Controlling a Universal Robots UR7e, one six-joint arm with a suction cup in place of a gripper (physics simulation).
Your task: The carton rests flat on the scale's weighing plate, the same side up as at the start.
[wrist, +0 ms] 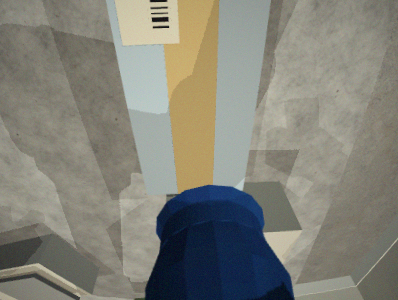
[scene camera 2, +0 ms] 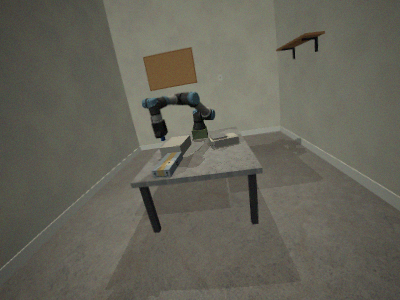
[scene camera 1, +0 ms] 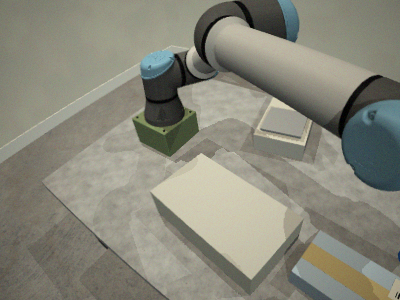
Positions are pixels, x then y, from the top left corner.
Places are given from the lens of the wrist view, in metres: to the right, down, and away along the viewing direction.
my suction cup (wrist: 210, 235): 0.00, 0.02, 0.05
light blue carton (wrist: 191, 82): -0.01, -0.07, 0.21
The marked spots on the light blue carton and my suction cup are 0.18 m apart.
